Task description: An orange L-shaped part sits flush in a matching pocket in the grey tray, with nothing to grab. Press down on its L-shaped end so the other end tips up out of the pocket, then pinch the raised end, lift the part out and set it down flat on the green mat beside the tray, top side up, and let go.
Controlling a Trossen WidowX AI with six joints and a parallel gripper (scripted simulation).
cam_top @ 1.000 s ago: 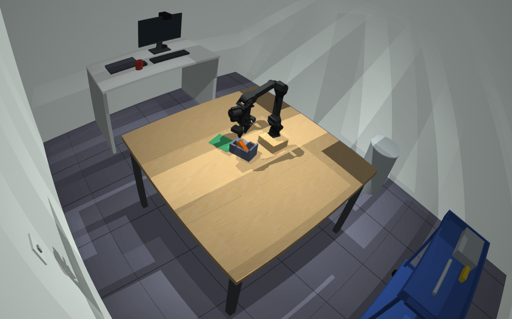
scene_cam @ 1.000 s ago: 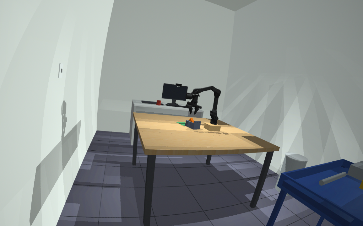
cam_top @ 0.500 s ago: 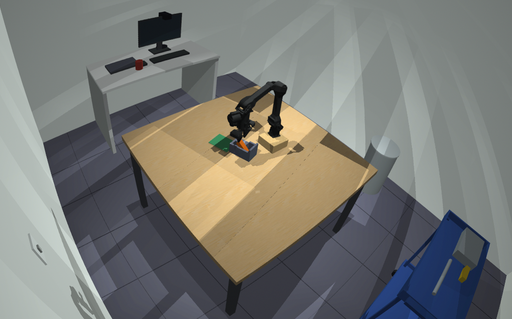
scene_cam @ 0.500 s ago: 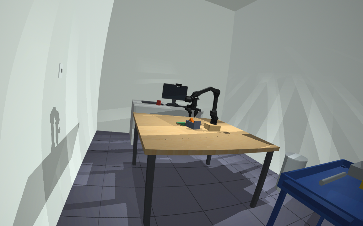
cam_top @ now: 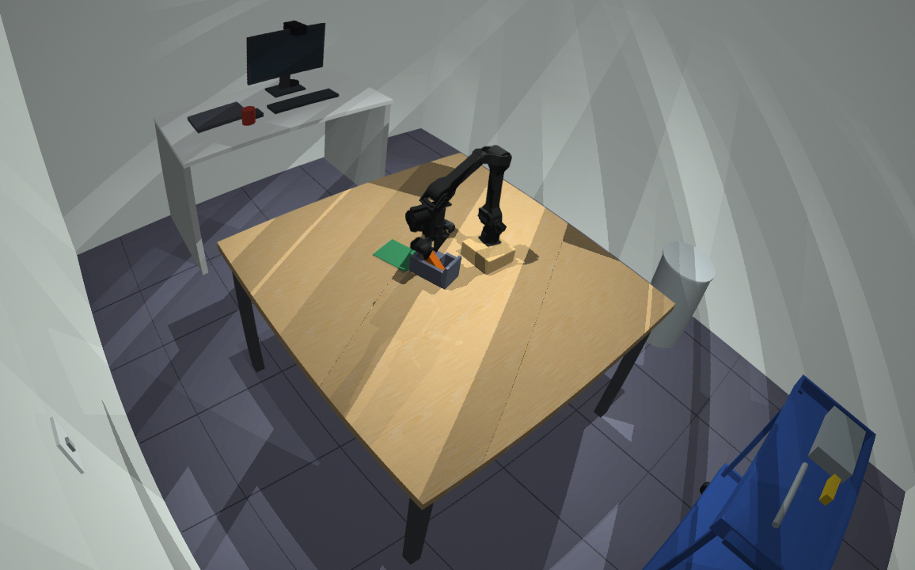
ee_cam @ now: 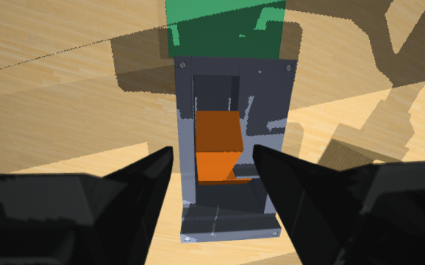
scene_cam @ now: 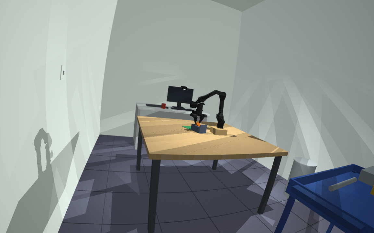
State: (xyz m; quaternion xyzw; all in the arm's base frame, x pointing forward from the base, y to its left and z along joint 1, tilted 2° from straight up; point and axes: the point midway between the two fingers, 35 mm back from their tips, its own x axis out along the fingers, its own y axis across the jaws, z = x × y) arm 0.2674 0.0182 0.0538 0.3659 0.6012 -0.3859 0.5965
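My gripper tip is now 40 mm above the orange L-shaped part, 30 mm past it and 20 mm to the right of it. Also, from my gripper tip: green mat: 140 mm to the right, 100 mm below, 50 mm ahead.
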